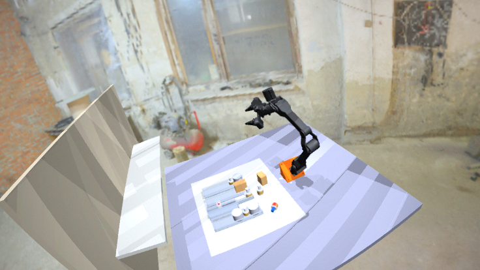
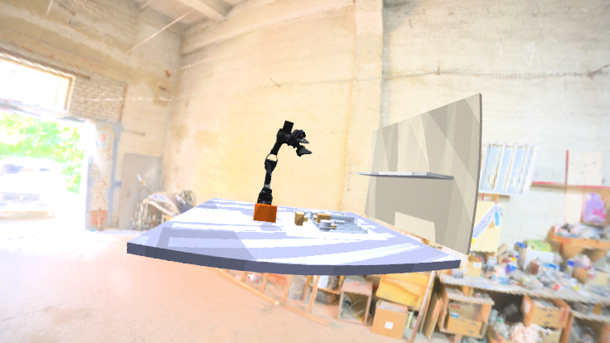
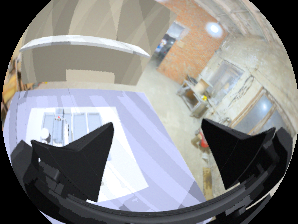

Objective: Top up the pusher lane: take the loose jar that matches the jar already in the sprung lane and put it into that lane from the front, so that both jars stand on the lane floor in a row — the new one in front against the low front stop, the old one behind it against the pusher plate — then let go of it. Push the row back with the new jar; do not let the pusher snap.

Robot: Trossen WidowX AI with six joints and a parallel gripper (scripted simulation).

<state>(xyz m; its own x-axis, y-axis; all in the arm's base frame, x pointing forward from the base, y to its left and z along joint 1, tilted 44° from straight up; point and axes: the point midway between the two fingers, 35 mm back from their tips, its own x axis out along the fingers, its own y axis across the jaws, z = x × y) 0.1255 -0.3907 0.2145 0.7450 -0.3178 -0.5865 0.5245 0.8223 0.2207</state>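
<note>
Now: the tan box 70 mm to the left of my gripper tip and 410 mm below it. From my gripper tip the other things lie so: grey lane rack 290 mm ahead, 140 mm to the left, 420 mm below.
</note>
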